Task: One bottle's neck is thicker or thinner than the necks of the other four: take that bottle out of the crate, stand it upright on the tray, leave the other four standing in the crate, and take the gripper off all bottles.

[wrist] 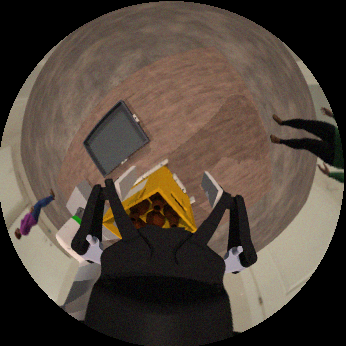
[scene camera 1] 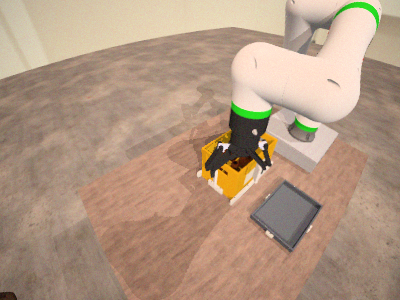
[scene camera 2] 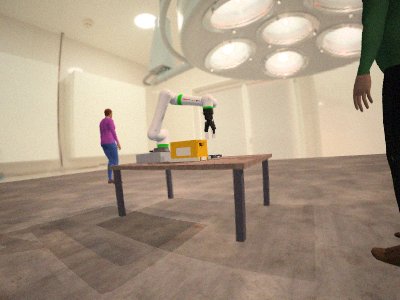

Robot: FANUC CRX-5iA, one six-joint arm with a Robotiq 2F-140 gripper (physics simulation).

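Seen in the pictures: gripper, fingertip midpoint: (wrist: 169,175) (scene camera 1: 234,181) (scene camera 2: 210,138); arm's base at its link origin: (scene camera 1: 301,133).
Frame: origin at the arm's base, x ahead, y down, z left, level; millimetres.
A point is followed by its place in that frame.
The yellow crate (scene camera 1: 229,187) @[x 543, y 14, z -45 mm] (scene camera 2: 201,150) @[x 544, y 1, z -128 mm] (wrist: 162,179) @[x 542, y -38, z -27 mm] stands on the table. Several brown bottles (scene camera 1: 242,162) @[x 435, y -28, z -75 mm] (wrist: 156,218) @[x 435, y -31, z -142 mm] stand inside it, seen from above in the wrist view and partly hidden by the gripper body; I cannot tell which neck differs. My gripper (scene camera 1: 236,175) @[x 577, y -96, z -6 mm] (scene camera 2: 210,135) @[x 577, y -96, z -6 mm] (wrist: 169,175) @[x 577, y -96, z -6 mm] is wide open and empty, pointing down above the crate, with its fingertips above crate height in scene camera 2. The dark grey tray (scene camera 1: 287,215) @[x 435, y 79, z 183 mm] (scene camera 2: 215,156) @[x 553, y 70, z 114 mm] (wrist: 117,140) @[x 448, y 79, z 155 mm] lies flat beside the crate and holds no bottle.
The arm's grey base block (scene camera 1: 303,141) @[x 64, y -5, z 42 mm] (scene camera 2: 150,157) @[x 4, y 33, z -200 mm] stands behind the crate on the wooden table (scene camera 1: 150,200) @[x 796, y 84, z -249 mm] (scene camera 2: 225,162) @[x 894, y 85, z -443 mm] (wrist: 200,75) @[x 848, y 85, z 203 mm]. White strips (scene camera 1: 242,192) @[x 496, y 57, z -8 mm] (wrist: 152,170) @[x 501, y 54, z -13 mm] run along the crate's foot. Two people (scene camera 2: 108,131) (scene camera 2: 392,100) stand away from the table.
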